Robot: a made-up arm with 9 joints. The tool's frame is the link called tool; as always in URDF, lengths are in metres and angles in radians. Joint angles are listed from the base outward.
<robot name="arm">
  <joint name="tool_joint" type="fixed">
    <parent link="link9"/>
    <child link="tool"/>
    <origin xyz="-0.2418 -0.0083 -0.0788" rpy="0 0 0"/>
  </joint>
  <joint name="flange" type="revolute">
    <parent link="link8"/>
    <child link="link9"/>
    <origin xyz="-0.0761 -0.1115 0.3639" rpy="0 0 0"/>
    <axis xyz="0 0 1"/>
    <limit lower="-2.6" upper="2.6"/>
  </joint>
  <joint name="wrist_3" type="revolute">
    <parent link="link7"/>
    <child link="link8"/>
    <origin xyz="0.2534 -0.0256 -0.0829" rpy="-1.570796 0 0"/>
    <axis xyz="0 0 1"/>
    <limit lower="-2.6" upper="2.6"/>
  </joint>
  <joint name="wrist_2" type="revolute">
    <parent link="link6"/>
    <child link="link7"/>
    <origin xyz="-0.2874 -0.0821 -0.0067" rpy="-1.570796 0 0"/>
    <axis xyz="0 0 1"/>
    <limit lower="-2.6" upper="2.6"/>
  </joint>
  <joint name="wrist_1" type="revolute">
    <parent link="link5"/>
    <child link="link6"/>
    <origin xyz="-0.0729 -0.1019 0.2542" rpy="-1.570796 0 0"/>
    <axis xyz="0 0 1"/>
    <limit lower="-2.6" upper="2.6"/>
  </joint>
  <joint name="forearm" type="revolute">
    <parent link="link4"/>
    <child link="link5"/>
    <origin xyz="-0.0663 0.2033 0.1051" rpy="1.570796 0 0"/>
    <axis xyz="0 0 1"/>
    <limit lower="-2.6" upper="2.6"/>
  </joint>
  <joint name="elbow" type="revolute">
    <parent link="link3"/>
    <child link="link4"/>
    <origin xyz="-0.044 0.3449 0.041" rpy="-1.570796 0 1.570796"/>
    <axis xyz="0 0 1"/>
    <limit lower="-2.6" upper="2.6"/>
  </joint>
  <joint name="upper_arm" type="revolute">
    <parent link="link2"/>
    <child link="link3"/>
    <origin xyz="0.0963 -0.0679 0.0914" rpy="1.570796 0 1.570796"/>
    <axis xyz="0 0 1"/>
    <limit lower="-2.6" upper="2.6"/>
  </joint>
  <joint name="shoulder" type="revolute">
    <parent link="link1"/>
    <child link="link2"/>
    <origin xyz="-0.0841 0.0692 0.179" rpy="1.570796 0 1.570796"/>
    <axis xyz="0 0 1"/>
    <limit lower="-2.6" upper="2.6"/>
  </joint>
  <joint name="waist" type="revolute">
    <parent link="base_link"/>
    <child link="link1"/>
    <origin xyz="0 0 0.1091" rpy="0 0 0"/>
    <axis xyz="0 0 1"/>
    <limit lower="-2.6" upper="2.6"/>
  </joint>
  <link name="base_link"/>
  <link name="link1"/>
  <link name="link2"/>
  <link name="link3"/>
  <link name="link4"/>
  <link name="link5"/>
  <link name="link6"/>
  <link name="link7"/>
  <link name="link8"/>
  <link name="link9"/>
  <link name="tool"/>
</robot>
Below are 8 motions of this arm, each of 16 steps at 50 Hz.
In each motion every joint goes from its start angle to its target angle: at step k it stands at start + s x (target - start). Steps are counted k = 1, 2, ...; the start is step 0. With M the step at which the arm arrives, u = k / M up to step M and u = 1 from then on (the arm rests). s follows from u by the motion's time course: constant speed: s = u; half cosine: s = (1 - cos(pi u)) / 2; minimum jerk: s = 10 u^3 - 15 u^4 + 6 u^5.
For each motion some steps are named. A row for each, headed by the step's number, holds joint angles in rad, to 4 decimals.
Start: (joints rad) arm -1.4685 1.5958 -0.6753 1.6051 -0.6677 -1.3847 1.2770 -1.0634 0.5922
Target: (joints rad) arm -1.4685 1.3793 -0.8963 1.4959 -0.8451 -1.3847 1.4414 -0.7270 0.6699
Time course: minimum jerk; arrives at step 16
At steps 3, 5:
3: -1.4685 1.5852 -0.6861 1.5998 -0.6764 -1.3847 1.2850 -1.0470 0.5960
5: -1.4685 1.5568 -0.7151 1.5854 -0.6996 -1.3847 1.3066 -1.0028 0.6062

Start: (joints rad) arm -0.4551 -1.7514 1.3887 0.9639 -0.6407 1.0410 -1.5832 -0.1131 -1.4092
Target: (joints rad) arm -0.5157 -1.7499 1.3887 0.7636 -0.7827 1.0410 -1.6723 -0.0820 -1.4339
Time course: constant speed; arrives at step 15
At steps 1, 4, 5, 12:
1: -0.4591 -1.7513 1.3887 0.9505 -0.6502 1.0410 -1.5891 -0.1110 -1.4108
4: -0.4713 -1.7510 1.3887 0.9105 -0.6786 1.0410 -1.6070 -0.1048 -1.4158
5: -0.4753 -1.7509 1.3887 0.8971 -0.6880 1.0410 -1.6129 -0.1027 -1.4174
12: -0.5036 -1.7502 1.3887 0.8037 -0.7543 1.0410 -1.6545 -0.0882 -1.4290

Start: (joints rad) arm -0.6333 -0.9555 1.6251 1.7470 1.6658 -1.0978 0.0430 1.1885 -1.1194
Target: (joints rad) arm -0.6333 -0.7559 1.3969 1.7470 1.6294 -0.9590 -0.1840 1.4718 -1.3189
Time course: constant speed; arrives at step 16
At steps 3, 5, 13, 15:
3: -0.6333 -0.9181 1.5823 1.7470 1.6590 -1.0718 0.0004 1.2416 -1.1568
5: -0.6333 -0.8931 1.5538 1.7470 1.6544 -1.0544 -0.0279 1.2770 -1.1817
13: -0.6333 -0.7933 1.4397 1.7470 1.6362 -0.9850 -0.1414 1.4187 -1.2815
15: -0.6333 -0.7684 1.4112 1.7470 1.6317 -0.9677 -0.1698 1.4541 -1.3064

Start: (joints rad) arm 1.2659 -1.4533 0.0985 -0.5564 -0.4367 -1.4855 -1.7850 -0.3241 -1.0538
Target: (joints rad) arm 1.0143 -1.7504 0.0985 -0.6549 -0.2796 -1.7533 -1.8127 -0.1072 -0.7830
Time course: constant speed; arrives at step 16
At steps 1, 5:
1: 1.2502 -1.4719 0.0985 -0.5626 -0.4269 -1.5022 -1.7867 -0.3105 -1.0369
5: 1.1873 -1.5461 0.0985 -0.5872 -0.3876 -1.5692 -1.7937 -0.2563 -0.9692

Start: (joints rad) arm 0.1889 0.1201 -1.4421 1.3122 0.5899 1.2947 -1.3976 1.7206 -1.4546
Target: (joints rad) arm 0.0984 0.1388 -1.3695 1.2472 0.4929 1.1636 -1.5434 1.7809 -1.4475
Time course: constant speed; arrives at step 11
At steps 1, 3, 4, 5, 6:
1: 0.1807 0.1218 -1.4355 1.3063 0.5811 1.2828 -1.4109 1.7261 -1.4540
3: 0.1642 0.1252 -1.4223 1.2945 0.5634 1.2589 -1.4374 1.7370 -1.4527
4: 0.1560 0.1269 -1.4157 1.2886 0.5546 1.2470 -1.4506 1.7425 -1.4520
5: 0.1478 0.1286 -1.4091 1.2827 0.5458 1.2351 -1.4639 1.7480 -1.4514
6: 0.1395 0.1303 -1.4025 1.2767 0.5370 1.2232 -1.4771 1.7535 -1.4507

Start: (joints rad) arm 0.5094 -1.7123 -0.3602 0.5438 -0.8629 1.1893 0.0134 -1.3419 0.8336
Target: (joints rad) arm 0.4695 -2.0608 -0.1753 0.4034 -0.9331 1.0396 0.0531 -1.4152 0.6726
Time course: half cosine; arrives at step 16
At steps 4, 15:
4: 0.5036 -1.7633 -0.3331 0.5232 -0.8732 1.1674 0.0192 -1.3526 0.8100
15: 0.4699 -2.0575 -0.1771 0.4047 -0.9324 1.0410 0.0527 -1.4145 0.6741

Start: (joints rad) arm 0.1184 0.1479 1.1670 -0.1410 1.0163 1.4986 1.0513 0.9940 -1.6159
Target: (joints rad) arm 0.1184 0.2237 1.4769 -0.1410 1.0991 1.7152 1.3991 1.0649 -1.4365
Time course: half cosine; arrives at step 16
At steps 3, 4, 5, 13, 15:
3: 0.1184 0.1543 1.1931 -0.1410 1.0233 1.5169 1.0806 1.0000 -1.6008
4: 0.1184 0.1590 1.2124 -0.1410 1.0284 1.5303 1.1022 1.0044 -1.5896
5: 0.1184 0.1647 1.2359 -0.1410 1.0347 1.5467 1.1286 1.0098 -1.5760
13: 0.1184 0.2173 1.4508 -0.1410 1.0921 1.6969 1.3698 1.0589 -1.4516
15: 0.1184 0.2230 1.4739 -0.1410 1.0983 1.7131 1.3958 1.0642 -1.4382

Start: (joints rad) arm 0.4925 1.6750 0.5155 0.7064 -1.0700 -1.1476 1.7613 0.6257 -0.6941
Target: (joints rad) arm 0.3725 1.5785 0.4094 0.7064 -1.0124 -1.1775 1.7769 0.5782 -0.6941
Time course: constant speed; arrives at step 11
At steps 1, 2, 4, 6, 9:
1: 0.4816 1.6662 0.5059 0.7064 -1.0648 -1.1503 1.7627 0.6214 -0.6941
2: 0.4707 1.6575 0.4962 0.7064 -1.0595 -1.1530 1.7641 0.6171 -0.6941
4: 0.4489 1.6399 0.4769 0.7064 -1.0491 -1.1585 1.7670 0.6084 -0.6941
6: 0.4270 1.6224 0.4576 0.7064 -1.0386 -1.1639 1.7698 0.5998 -0.6941
9: 0.3943 1.5960 0.4287 0.7064 -1.0229 -1.1721 1.7741 0.5868 -0.6941

